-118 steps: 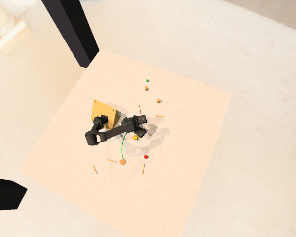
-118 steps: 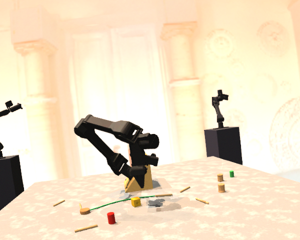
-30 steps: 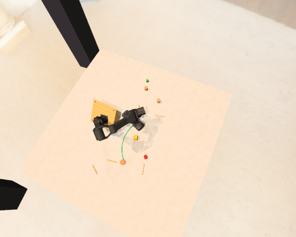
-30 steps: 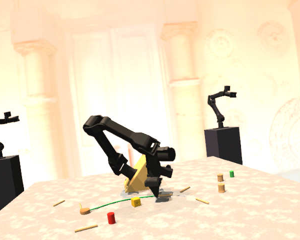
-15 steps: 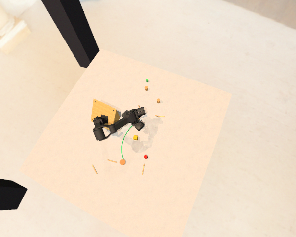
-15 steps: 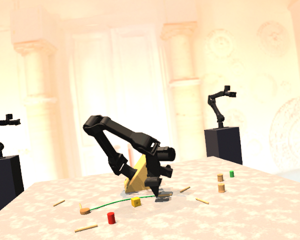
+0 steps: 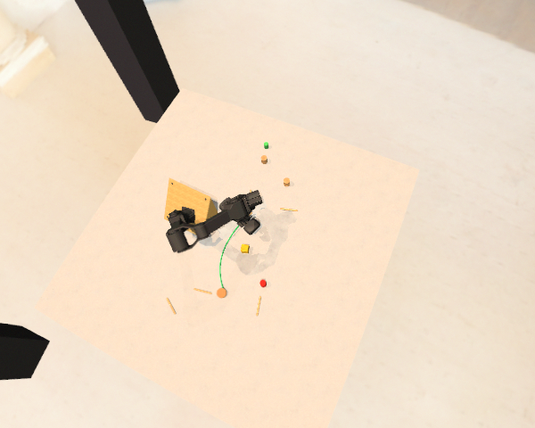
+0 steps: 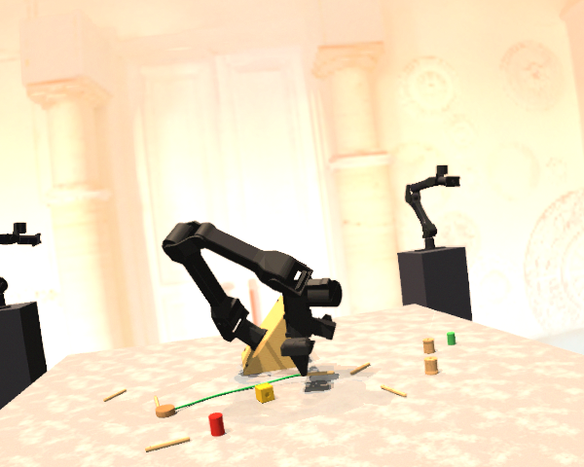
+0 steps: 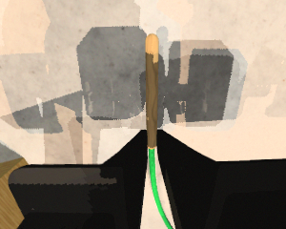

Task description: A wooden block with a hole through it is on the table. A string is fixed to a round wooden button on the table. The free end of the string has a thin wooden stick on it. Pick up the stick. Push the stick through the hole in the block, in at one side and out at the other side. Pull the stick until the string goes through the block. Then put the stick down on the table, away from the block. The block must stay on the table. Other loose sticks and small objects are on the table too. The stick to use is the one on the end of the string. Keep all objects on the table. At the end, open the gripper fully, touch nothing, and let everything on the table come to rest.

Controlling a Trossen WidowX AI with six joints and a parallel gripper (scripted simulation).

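The yellow block lies 10 cm to the right of my gripper tip and 6 cm ahead of it. The rest, counted from my gripper tip: red cylinder: 22 cm to the right, 18 cm ahead; then round wooden button: 31 cm to the right, 4 cm ahead, 1 cm below; then thin wooden stick: 1 cm to the left, 1 cm ahead.
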